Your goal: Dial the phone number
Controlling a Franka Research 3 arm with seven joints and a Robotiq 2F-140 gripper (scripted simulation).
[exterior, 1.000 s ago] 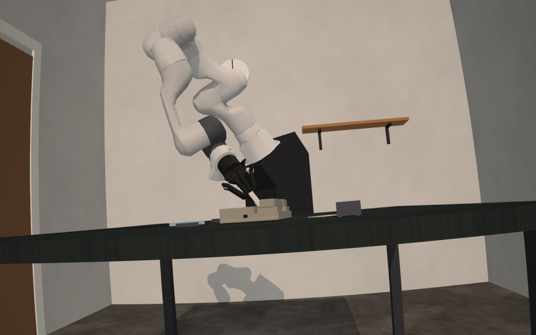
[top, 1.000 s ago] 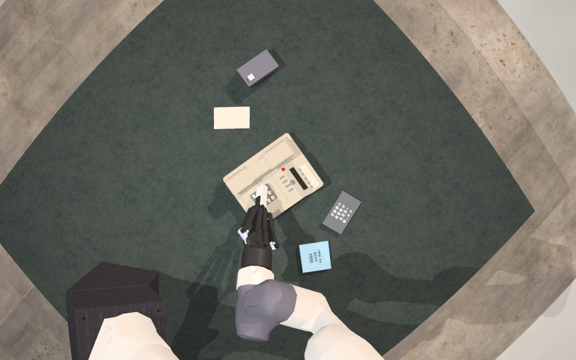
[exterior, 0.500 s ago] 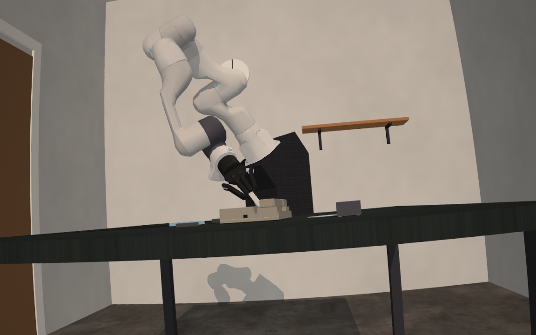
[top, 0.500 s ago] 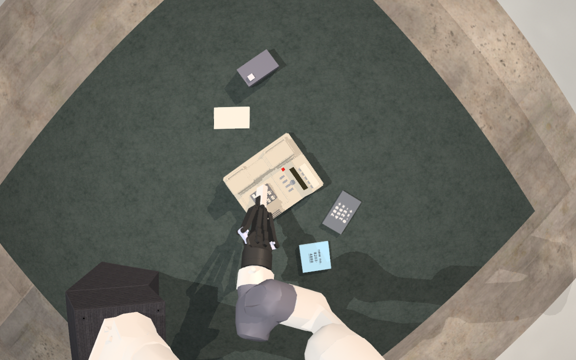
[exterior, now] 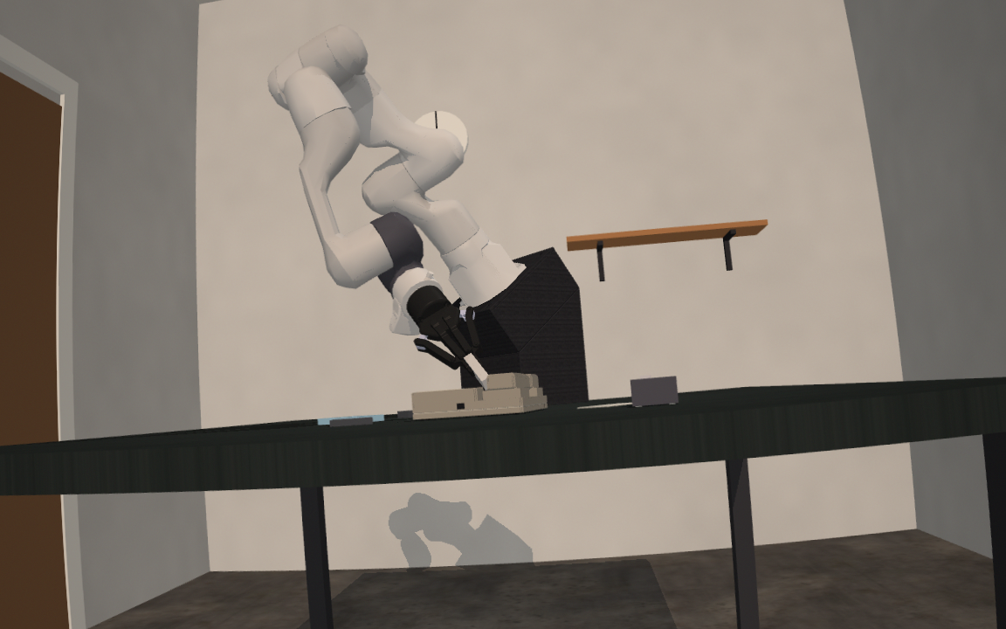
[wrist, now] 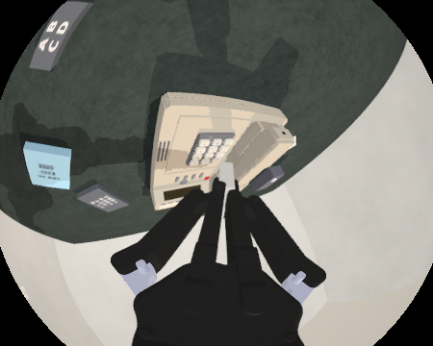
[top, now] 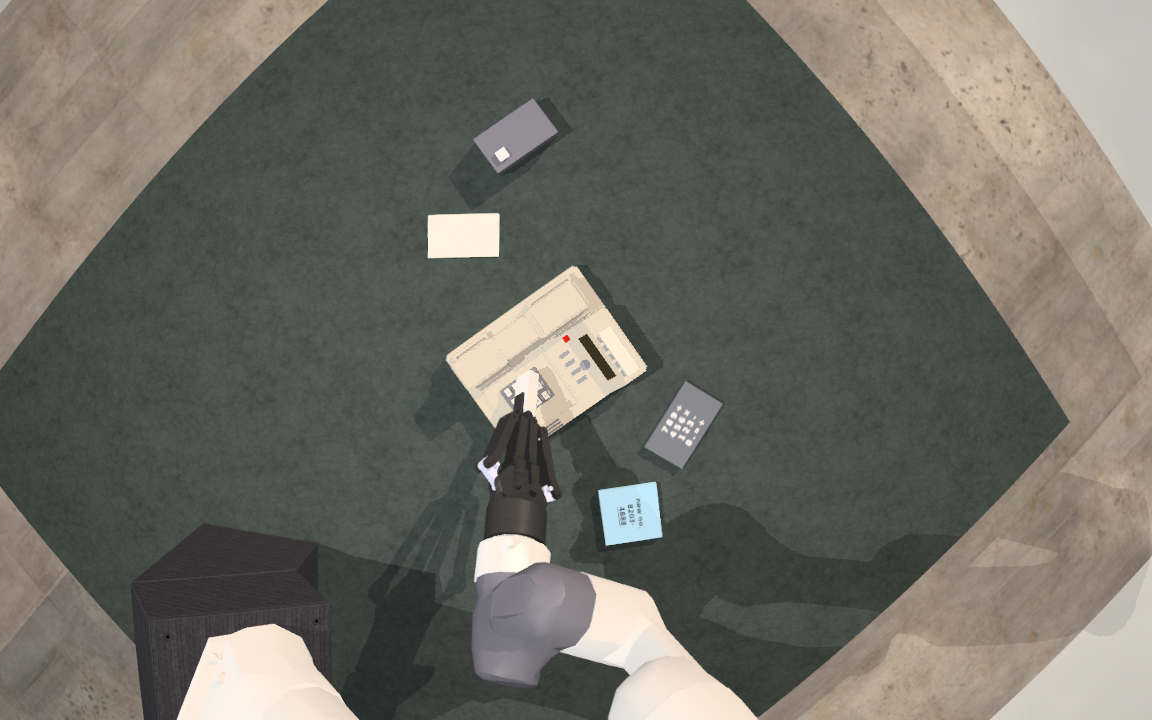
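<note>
My hand is 60 mm short of the handset, 50 mm to the right of it and 30 mm above it. From my hand the other things lie so: light blue note 70 mm behind, 230 mm to the right, 70 mm below; then blank cream card 120 mm ahead, 200 mm to the left, 70 mm below; then dark grey keypad card 80 mm ahead, 210 mm to the right, 70 mm below.
</note>
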